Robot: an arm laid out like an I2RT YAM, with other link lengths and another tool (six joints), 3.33 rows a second.
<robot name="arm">
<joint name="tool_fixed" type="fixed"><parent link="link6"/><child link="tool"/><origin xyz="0.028 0 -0.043" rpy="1.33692 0.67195 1.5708"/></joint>
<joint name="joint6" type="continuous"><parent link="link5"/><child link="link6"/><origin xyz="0.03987 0 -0.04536" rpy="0 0 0"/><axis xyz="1 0 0"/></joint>
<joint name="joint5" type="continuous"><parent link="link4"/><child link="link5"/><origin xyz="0.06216 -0.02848 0.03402" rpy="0 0 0"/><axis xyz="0 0 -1"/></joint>
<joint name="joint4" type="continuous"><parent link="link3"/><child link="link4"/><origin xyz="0.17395 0.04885 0.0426" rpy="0 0 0"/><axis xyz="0 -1 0"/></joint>
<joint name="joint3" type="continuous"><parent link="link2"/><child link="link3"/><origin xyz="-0.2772 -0.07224 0" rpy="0 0 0"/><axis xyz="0 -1 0"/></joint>
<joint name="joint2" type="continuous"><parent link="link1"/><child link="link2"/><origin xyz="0.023 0.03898 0.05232" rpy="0 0 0"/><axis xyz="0 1 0"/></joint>
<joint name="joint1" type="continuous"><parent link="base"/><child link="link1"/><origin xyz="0 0 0.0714" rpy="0 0 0"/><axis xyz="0 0 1"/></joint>
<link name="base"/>
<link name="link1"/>
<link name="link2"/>
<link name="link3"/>
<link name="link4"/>
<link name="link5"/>
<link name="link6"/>
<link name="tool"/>
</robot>
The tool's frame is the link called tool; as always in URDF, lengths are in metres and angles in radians. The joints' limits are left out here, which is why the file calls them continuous.
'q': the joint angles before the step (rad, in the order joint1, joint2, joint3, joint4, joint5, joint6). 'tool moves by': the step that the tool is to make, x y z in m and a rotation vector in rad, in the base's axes. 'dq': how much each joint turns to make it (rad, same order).
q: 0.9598 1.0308 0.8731 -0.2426 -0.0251 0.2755
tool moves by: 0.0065 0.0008 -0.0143 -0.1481 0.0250 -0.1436
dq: 0.0449 0.0690 0.0115 -0.0823 0.1957 0.0306
